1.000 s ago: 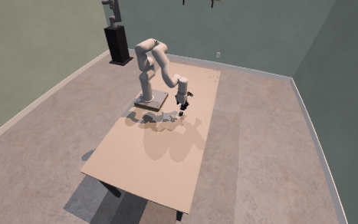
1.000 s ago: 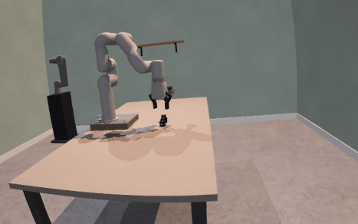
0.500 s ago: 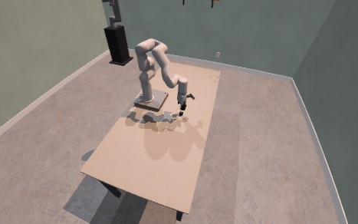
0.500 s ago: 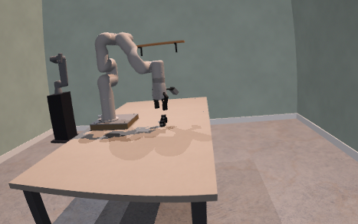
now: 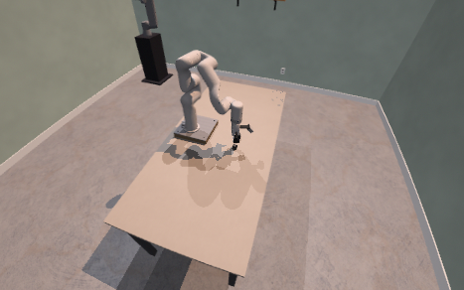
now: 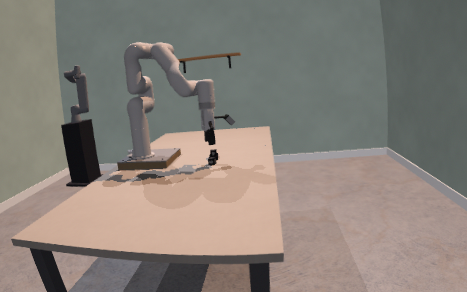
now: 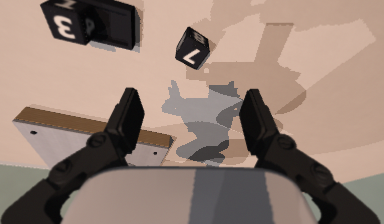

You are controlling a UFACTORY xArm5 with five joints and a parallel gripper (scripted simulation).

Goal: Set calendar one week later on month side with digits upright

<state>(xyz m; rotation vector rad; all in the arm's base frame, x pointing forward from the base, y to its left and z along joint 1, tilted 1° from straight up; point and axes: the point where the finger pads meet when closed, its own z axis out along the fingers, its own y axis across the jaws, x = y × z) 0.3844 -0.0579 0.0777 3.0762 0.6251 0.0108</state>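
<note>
My gripper is now 100 mm above the black cube. Round my hand: black calendar tray (10 mm behind, 110 mm to the left, 100 mm below).
</note>
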